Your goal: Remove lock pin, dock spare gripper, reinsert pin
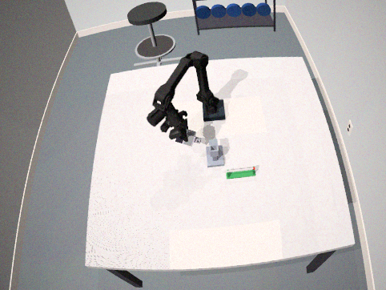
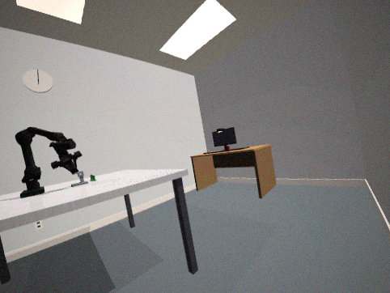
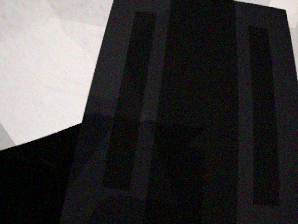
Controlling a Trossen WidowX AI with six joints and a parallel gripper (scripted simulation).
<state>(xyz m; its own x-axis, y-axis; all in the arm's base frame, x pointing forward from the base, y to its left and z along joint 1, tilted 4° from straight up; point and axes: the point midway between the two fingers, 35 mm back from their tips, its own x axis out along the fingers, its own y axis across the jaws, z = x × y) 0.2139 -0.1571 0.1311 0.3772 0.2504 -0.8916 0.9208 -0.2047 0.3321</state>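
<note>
The green cradle is 18 cm ahead of my gripper tip, 21 cm to the left of it and 11 cm below it. From my gripper tip the other things lie so: spare gripper: 1 cm to the left; mount: 5 cm ahead, 11 cm to the left, 8 cm below.
</note>
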